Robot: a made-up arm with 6 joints.
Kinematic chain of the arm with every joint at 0, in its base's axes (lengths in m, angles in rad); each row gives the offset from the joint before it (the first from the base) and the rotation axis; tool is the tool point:
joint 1: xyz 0 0 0.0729 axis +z
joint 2: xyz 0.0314 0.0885 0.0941 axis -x
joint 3: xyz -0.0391 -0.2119 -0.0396 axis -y
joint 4: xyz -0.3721 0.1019 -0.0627 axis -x
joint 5: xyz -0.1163 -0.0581 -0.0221 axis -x
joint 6: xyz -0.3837 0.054 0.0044 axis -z
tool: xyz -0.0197 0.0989 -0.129
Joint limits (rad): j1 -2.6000..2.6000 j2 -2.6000..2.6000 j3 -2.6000..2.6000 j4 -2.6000..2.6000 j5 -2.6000..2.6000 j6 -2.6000..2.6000
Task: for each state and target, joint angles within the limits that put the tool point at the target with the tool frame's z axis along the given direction. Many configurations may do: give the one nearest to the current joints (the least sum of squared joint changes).
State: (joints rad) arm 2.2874 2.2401 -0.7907 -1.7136 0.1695 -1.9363
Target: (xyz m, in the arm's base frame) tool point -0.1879 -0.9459 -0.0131 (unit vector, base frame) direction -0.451 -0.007 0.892
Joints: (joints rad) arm 2.2877 1.7849 -1.1025 -1.8279 0.5895 -2.4455
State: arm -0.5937 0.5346 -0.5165 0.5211 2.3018 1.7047
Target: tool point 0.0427 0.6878 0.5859 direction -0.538 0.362 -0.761
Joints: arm -1.4512 0.6822 -0.4398 0.5112 2.5315 1.7804
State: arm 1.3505 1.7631 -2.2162 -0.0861 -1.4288 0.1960
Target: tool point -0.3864 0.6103 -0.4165 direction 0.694 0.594 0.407
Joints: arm 0.8565 2.3354 -1.9683 0.5725 -0.7739 -0.0206
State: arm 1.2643 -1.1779 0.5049 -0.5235 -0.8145 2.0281
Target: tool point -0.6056 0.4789 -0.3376 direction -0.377 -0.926 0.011
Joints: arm 0.6289 -1.0632 1.0691 0.0510 -0.3002 2.1504
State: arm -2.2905 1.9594 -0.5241 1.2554 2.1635 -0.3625
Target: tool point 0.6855 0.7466 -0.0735 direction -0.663 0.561 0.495
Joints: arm -1.5990 2.4492 -0.5874 0.9685 1.9652 -0.8440
